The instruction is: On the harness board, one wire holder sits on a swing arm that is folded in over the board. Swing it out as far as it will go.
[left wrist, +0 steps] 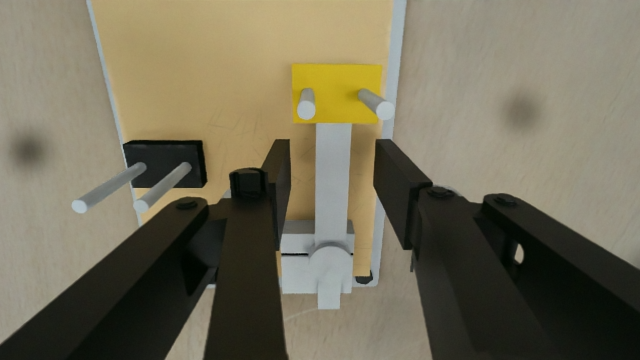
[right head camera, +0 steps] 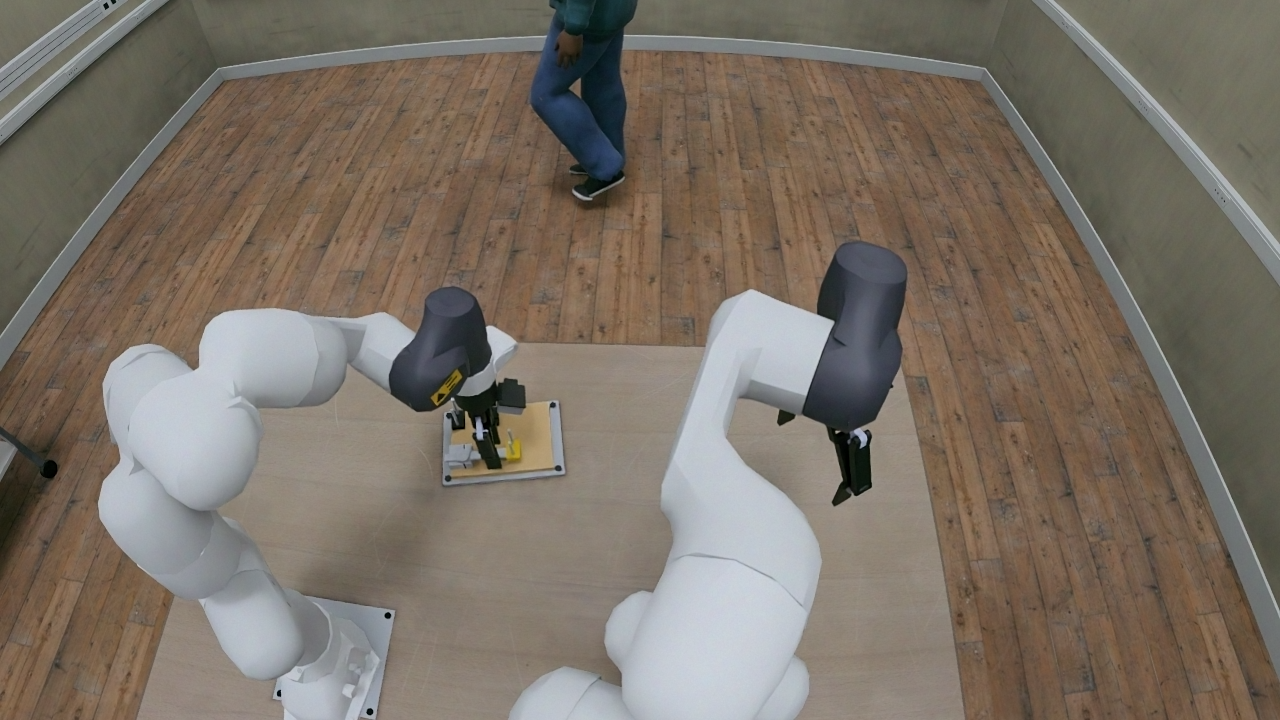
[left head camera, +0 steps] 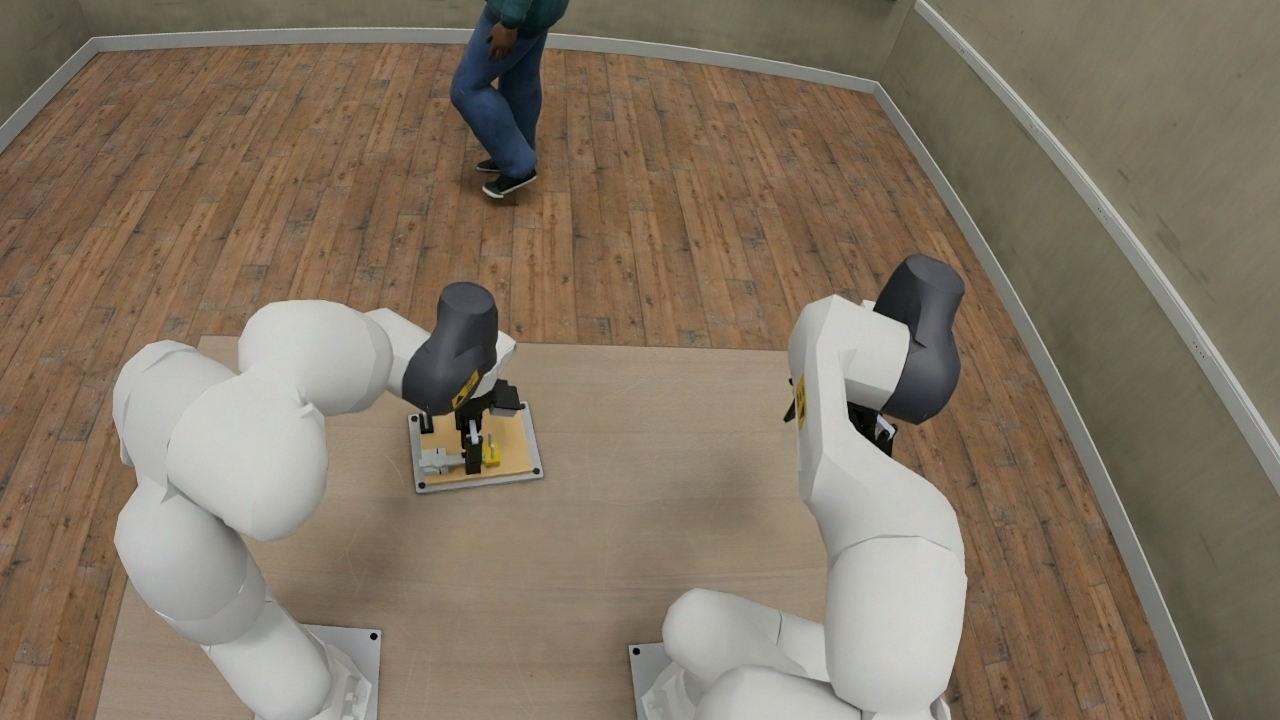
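The harness board [left head camera: 514, 438] [right head camera: 538, 434] [left wrist: 225, 40] lies at the left of the table. A yellow wire holder [left head camera: 492, 454] [right head camera: 513, 451] [left wrist: 336, 80] with two upright pegs sits on the end of a grey swing arm [left wrist: 332, 175], which lies over the board from a grey hinge block [left head camera: 434, 461] [right head camera: 460, 454] [left wrist: 300, 275] at its edge. My left gripper [left head camera: 472, 463] [right head camera: 493, 461] [left wrist: 332, 162] is open and points down; in the left wrist view its fingers appear on either side of the swing arm, with gaps. My right gripper [right head camera: 812, 456] appears open, far right of the board, partly hidden by its arm.
A black wire holder [left head camera: 426, 422] [right head camera: 458, 419] [left wrist: 155, 150] with two pegs sits at another edge of the board. Wooden table [left head camera: 590, 537] [right head camera: 537, 555] [left wrist: 500, 200] surrounds the board. A person [left head camera: 501, 98] [right head camera: 586, 98] stands on the floor beyond it.
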